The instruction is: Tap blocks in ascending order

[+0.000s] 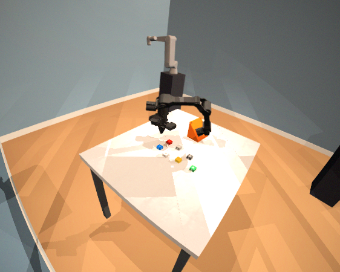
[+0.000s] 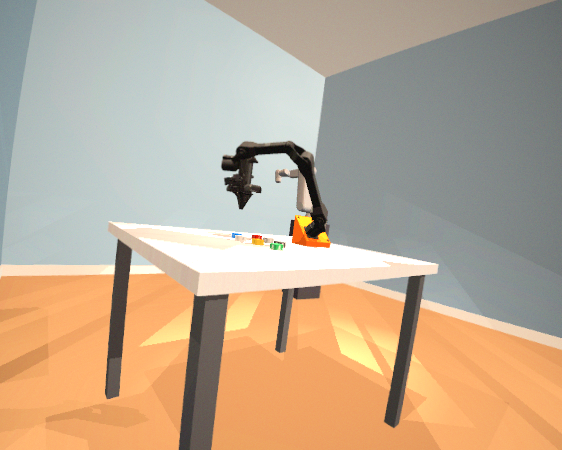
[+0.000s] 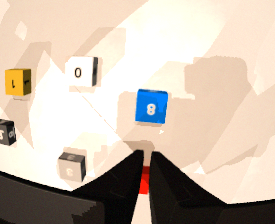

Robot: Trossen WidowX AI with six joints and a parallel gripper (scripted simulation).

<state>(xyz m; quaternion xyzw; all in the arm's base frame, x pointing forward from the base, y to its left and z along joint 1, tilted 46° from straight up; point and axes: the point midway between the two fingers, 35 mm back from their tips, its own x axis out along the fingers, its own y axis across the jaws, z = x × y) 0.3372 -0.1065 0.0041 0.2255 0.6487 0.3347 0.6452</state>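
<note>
My gripper tip is now 110 mm above the blue block. Round my gripper tip: red block: 110 mm below, 100 mm behind, 10 mm to the right; white block: 110 mm below, 80 mm to the left, 20 mm ahead; light grey block: 110 mm below, 110 mm behind, 80 mm to the left.
</note>
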